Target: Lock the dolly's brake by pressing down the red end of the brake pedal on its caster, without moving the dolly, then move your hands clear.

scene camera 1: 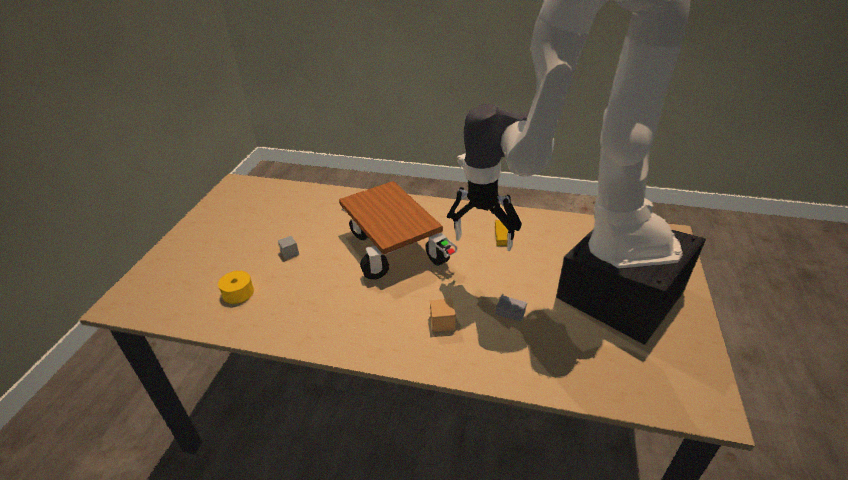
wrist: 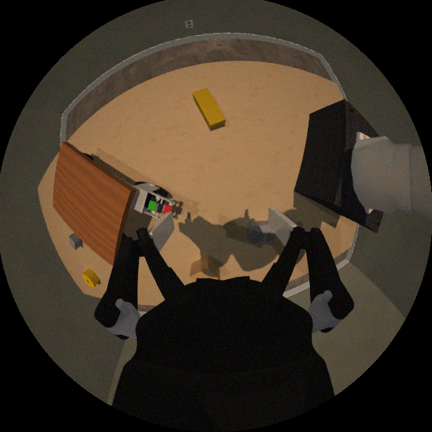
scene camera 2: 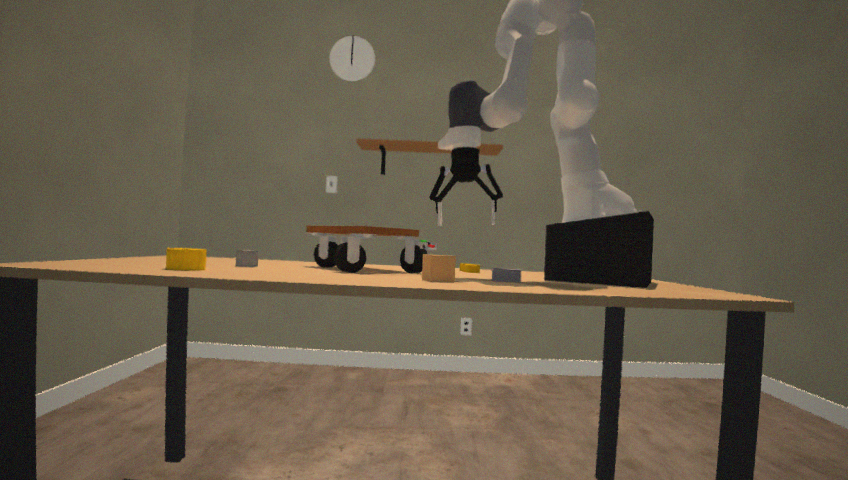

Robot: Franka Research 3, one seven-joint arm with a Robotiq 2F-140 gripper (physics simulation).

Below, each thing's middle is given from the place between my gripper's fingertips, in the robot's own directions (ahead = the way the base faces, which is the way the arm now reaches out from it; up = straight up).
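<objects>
There's the caster (scene camera 2: pixel 410 244), and that one's 10 cm below my hand, 14 cm ahead of it and 6 cm to the right of it. Counting from my hand again, the dolly (scene camera 1: pixel 388 216) is 9 cm below, 12 cm to the right and 28 cm ahead, while the orange block (scene camera 2: pixel 436 268) is 11 cm below, 9 cm ahead and 18 cm to the left. And the yellow cylinder (scene camera 1: pixel 236 287), that's 12 cm below my hand, 69 cm ahead of it and 17 cm to the left of it.
</objects>
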